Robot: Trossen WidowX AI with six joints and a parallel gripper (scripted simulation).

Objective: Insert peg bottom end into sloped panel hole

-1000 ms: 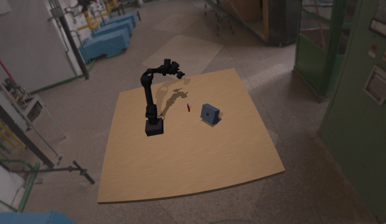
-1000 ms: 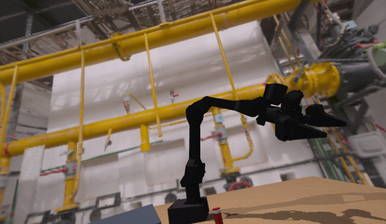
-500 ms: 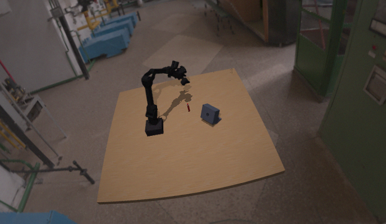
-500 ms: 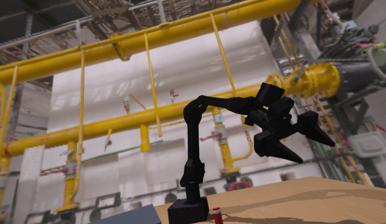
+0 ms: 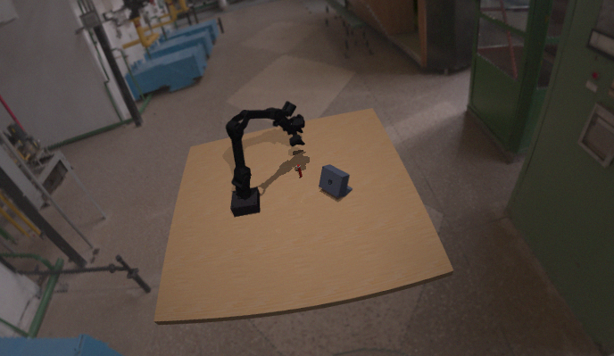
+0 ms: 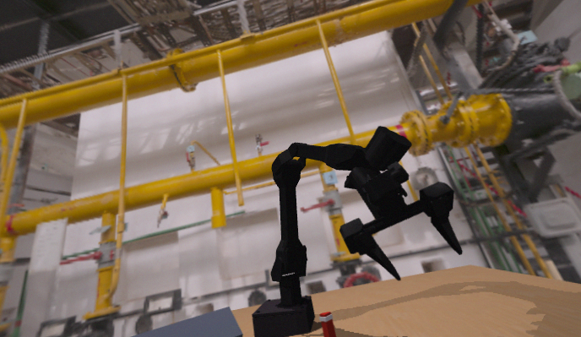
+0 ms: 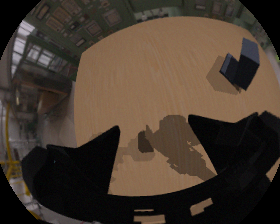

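The red peg is 4 cm behind my gripper tip, 17 cm to the right of it and 7 cm below it. From my gripper tip the other things lie so: grey-blue sloped panel: 14 cm ahead, 31 cm to the right, 5 cm below.
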